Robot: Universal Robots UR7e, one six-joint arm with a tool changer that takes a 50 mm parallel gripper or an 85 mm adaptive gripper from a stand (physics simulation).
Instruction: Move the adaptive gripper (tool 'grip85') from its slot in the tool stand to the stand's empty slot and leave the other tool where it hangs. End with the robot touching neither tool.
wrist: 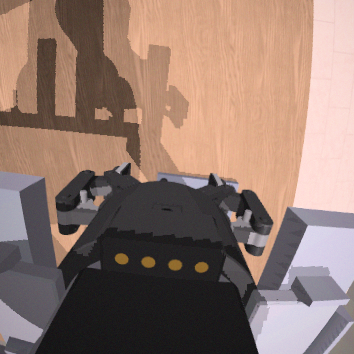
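Places are measured from the arm's base along level axes (x back, y left, z down), in centimetres.
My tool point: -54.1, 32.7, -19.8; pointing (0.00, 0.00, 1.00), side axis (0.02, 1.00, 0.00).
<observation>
For each thing: its top centre in the pictures, then the offset to it from my tool point, as dx, dy, dz. "spot": a spot on its surface instead. Level surfaces: height alone.
- left bracket at a spot on its surface: [37,220] spot: +3.1, -4.1, +2.6
- right bracket at a spot on its surface: [320,245] spot: +3.8, +4.7, +2.0
- pale grey strip at a spot on its surface: [197,181] spot: -4.0, +5.0, +29.0
- wooden table top at its surface level: dz +30.2
The adaptive gripper [169,176] is the dark body in the middle of the wrist view, between two grey stand brackets. Its two fingers are spread wide apart and hold nothing, so it is open. Gold contacts show in a row on its dark block, close to the black wrist part [150,315] at the bottom, which hides the coupling; whether the two are locked together cannot be told. The left bracket [37,220] and the right bracket [320,245] of the tool stand flank the gripper. The other tool and the empty slot do not show.
A pale grey strip [197,181] lies behind the fingers. The wooden table top [240,90] carries shadows of the stand and arm at the upper left. The table's edge runs down the right, with pale tiled floor [332,100] beyond it.
</observation>
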